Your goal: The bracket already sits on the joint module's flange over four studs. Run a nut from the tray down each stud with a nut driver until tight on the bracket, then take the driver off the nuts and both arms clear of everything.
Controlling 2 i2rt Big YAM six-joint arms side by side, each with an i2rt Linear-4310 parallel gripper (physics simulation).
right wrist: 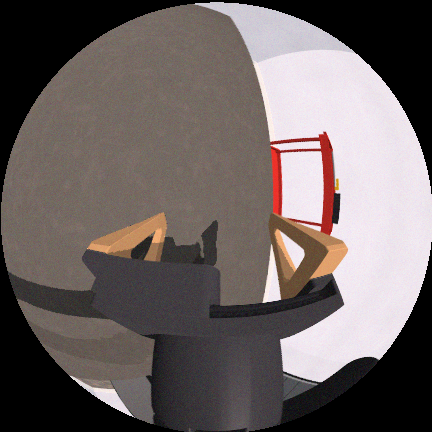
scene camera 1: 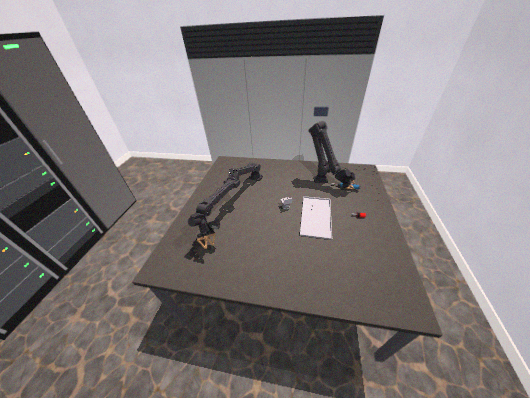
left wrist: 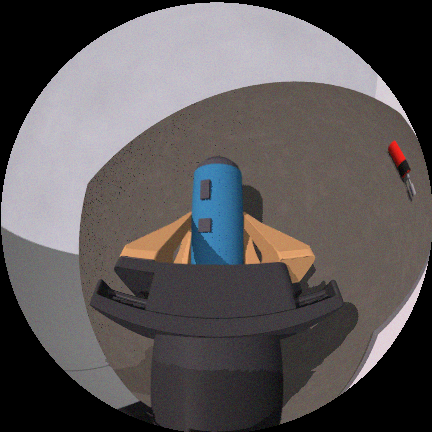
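Pixels of known places: left gripper, between the fingertips: (scene camera 1: pixel 354 187) (left wrist: pixel 216 217); right gripper, between the fingertips: (right wrist: pixel 217 218) (scene camera 1: pixel 209 246); left arm's base, origin of its link: (scene camera 1: pixel 320 180); right arm's base, origin of its link: (scene camera 1: pixel 255 177).
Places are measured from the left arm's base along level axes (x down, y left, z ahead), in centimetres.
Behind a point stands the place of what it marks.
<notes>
The joint module with its bracket (scene camera 1: pixel 286 203) {x -7.2, y -35.0, z 39.6 cm} is a small pale shape left of the white tray (scene camera 1: pixel 316 225) {x -0.4, y -13.9, z 57.1 cm}. Studs are too small to make out. A few tiny dark specks, possibly nuts (scene camera 1: pixel 312 206) {x -0.5, y -13.5, z 36.6 cm}, lie in the tray. My left gripper (scene camera 1: pixel 349 186) {x -2.4, y 26.1, z 15.3 cm} (left wrist: pixel 216 217) {x -2.4, y 26.1, z 15.3 cm} is shut on the blue nut driver (scene camera 1: pixel 356 186) {x -5.0, y 26.8, z 17.6 cm} (left wrist: pixel 218 195) {x -5.4, y 26.3, z 16.6 cm}, low at the table's back right; the driver lies roughly level, its shaft hidden in the left wrist view. A red-handled driver (scene camera 1: pixel 362 215) {x -2.7, y 21.5, z 50.2 cm} (left wrist: pixel 398 157) lies right of the tray. My right gripper (scene camera 1: pixel 206 242) {x -8.9, y -86.8, z 81.0 cm} (right wrist: pixel 217 218) {x -8.9, y -86.8, z 81.0 cm} is open and empty over the table's left part.
The dark table (scene camera 1: pixel 260 270) {x 0.0, y -54.4, z 92.8 cm} carries both arms at its back edge. A server rack (scene camera 1: pixel 75 117) stands at the far left, and a grey cabinet (scene camera 1: pixel 275 100) stands behind the table. A red frame (right wrist: pixel 327 190) shows beyond the table edge in the right wrist view.
</notes>
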